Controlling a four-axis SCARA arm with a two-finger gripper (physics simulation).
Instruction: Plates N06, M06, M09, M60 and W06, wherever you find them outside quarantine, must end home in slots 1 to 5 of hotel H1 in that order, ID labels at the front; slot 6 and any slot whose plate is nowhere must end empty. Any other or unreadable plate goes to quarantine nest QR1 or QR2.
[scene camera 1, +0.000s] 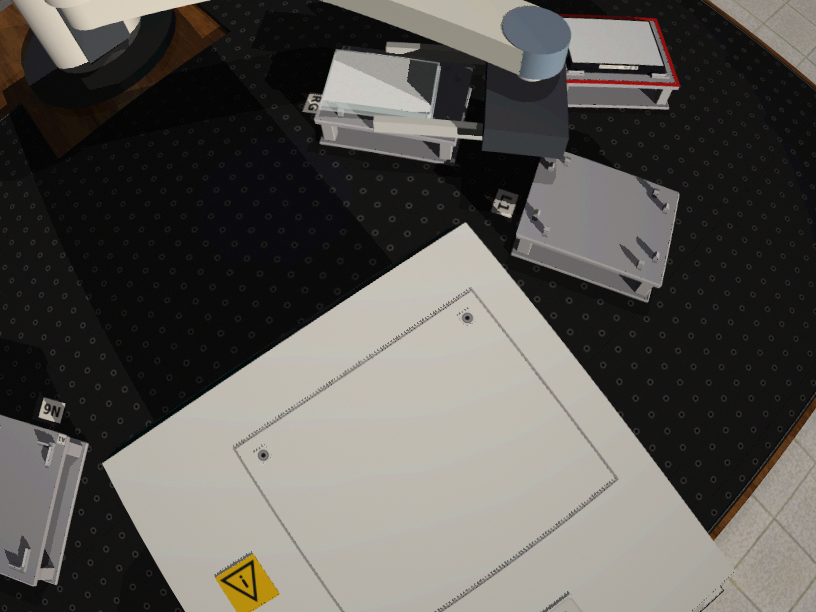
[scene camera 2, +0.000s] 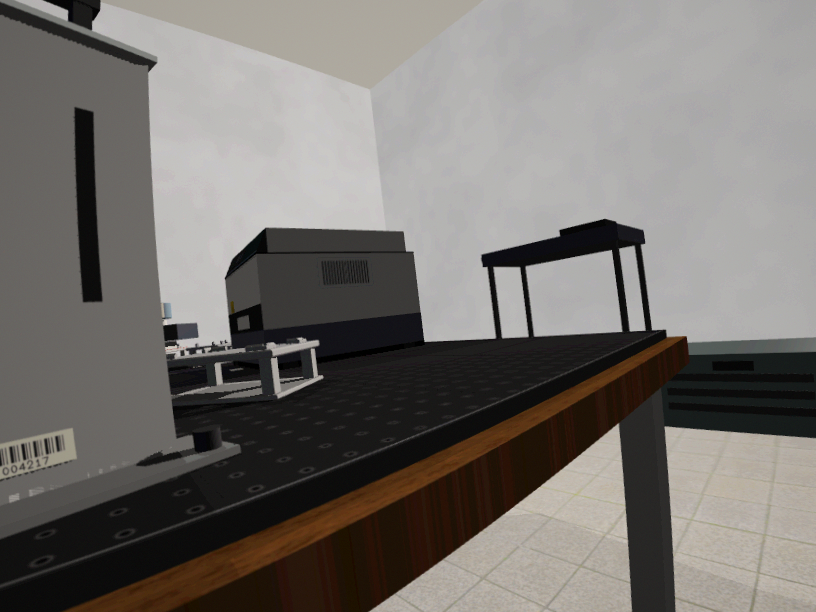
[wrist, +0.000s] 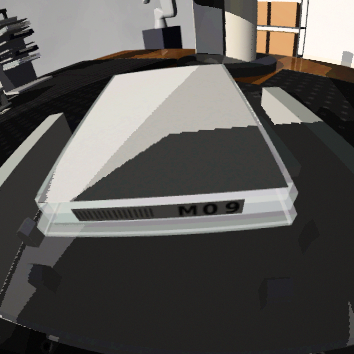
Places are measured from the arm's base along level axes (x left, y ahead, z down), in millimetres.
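Pixels of known places: gripper, fingertip midpoint: (scene camera 1: 380, 84) (wrist: 162, 114); arm's base at its link origin: (scene camera 1: 100, 44) (wrist: 225, 64).
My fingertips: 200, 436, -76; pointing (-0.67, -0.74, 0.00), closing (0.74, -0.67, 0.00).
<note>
Ahead of a thing's pixels: the offset from my fingertips to its middle, as dx, dy, dz. "pt": to the spot under its first point.
Plate M09 @[+1, +0, +0] (scene camera 1: 359, 75) (wrist: 150, 170) is a clear, white-topped plate whose label faces the wrist camera. It sits low at the grey nest @[pt -29, +39, +58] (scene camera 1: 386, 146) marked RG. My gripper (scene camera 1: 380, 85) (wrist: 162, 114) has its pale fingers along the plate's two long sides. The lower pads appear to press on its edges, partly hidden by plate and shadow. A white-topped plate @[+266, +132, +6] (scene camera 1: 614, 40) lies in a red-rimmed nest @[pt +322, +189, +12] (scene camera 1: 668, 55) at the top right; its label is too small to read. Plates N06, M06, M60 and W06 cannot be identified.
Grey nest L1 @[+69, +278, +33] (scene camera 1: 596, 217) has several short posts. Another nest @[-609, +87, +35] (scene camera 1: 19, 487) stands at the lower left, by a tag that seems to read N6. A big pale housing @[-298, +386, -63] (scene camera 1: 421, 408) fills the foreground. A grey instrument @[pt -443, +344, -82] (scene camera 2: 336, 283) and a dark stand (scene camera 2: 553, 249) show in scene camera 2.
</note>
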